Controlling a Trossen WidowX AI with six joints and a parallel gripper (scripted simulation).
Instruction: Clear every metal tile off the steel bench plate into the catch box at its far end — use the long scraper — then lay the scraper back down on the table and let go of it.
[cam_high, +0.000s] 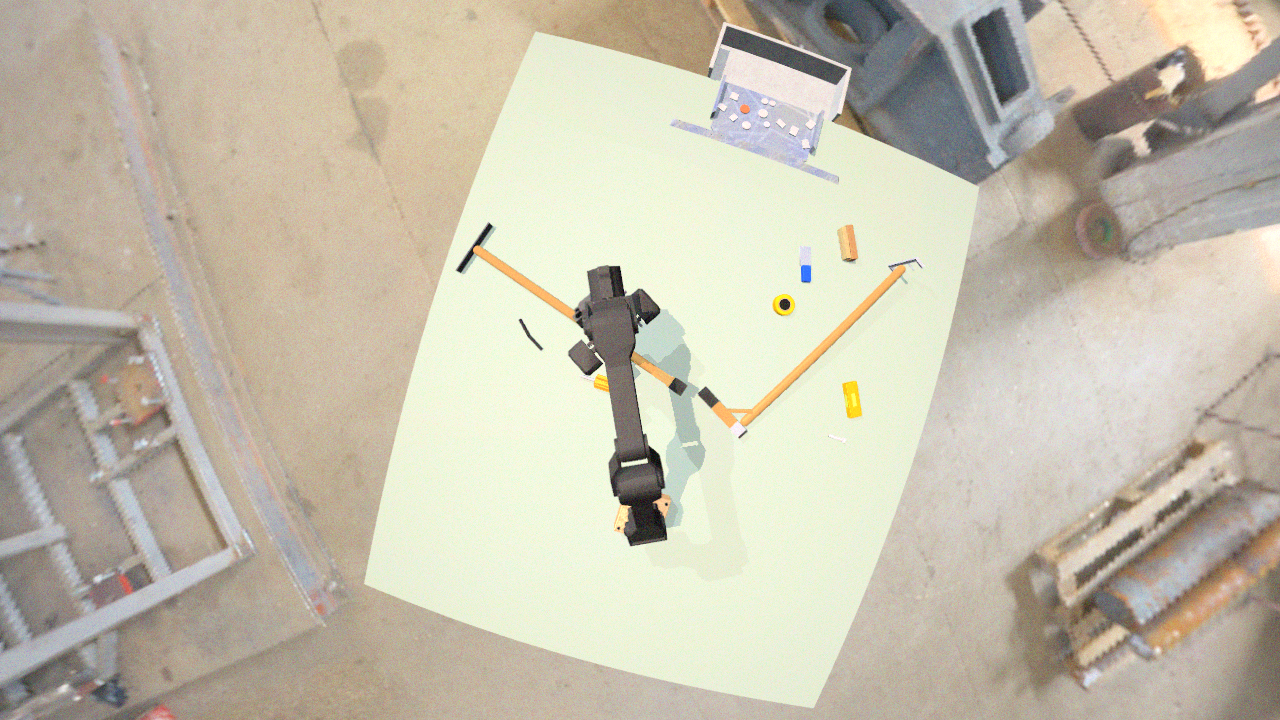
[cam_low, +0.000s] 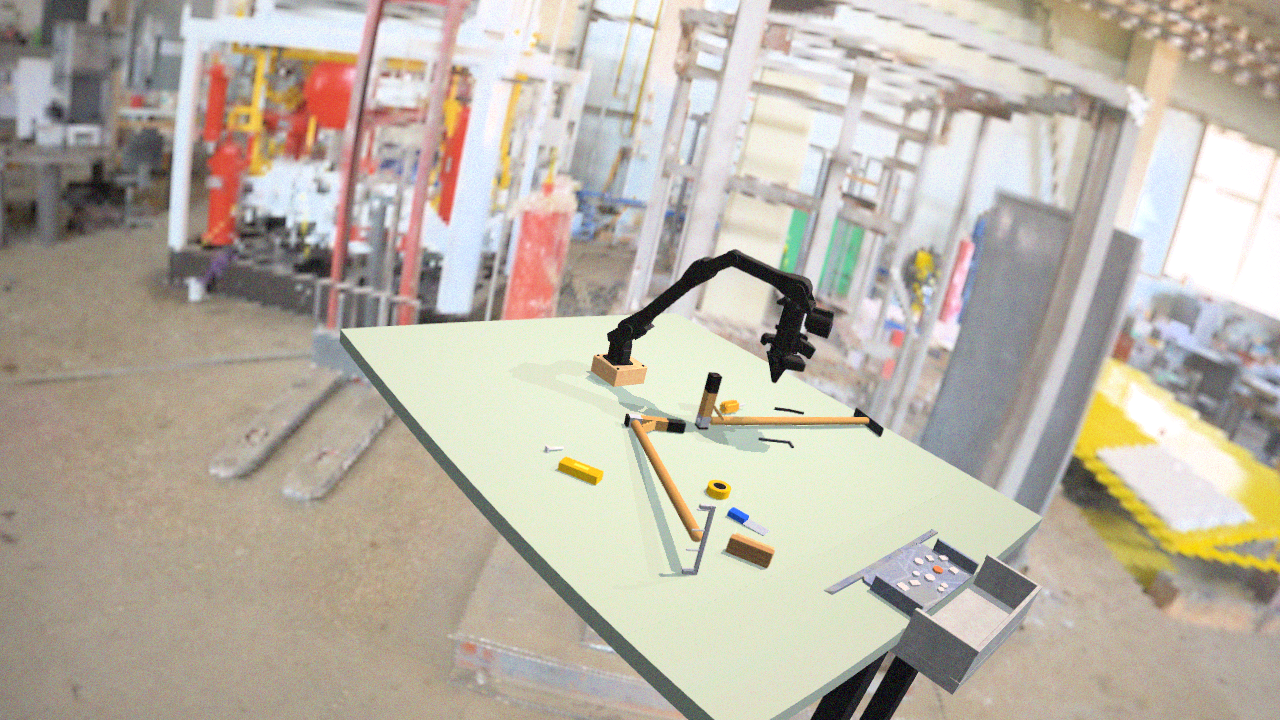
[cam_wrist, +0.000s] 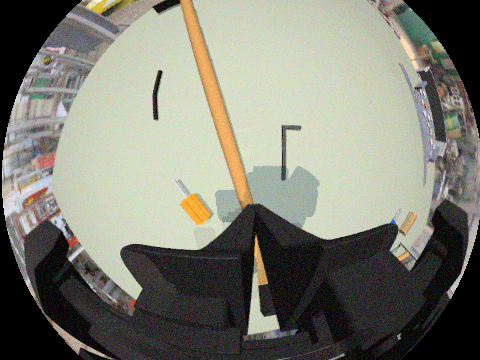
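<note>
My gripper tip is now 11 cm to the right of the long scraper and 7 cm above it. The rest, counted from my gripper tip: black bent piece (19 cm to the left, 13 cm below, 8 cm behind); yellow tape roll (33 cm to the right, 24 cm ahead, 13 cm below); yellow-handled screwdriver (12 cm below, 11 cm behind, 1 cm to the right).
</note>
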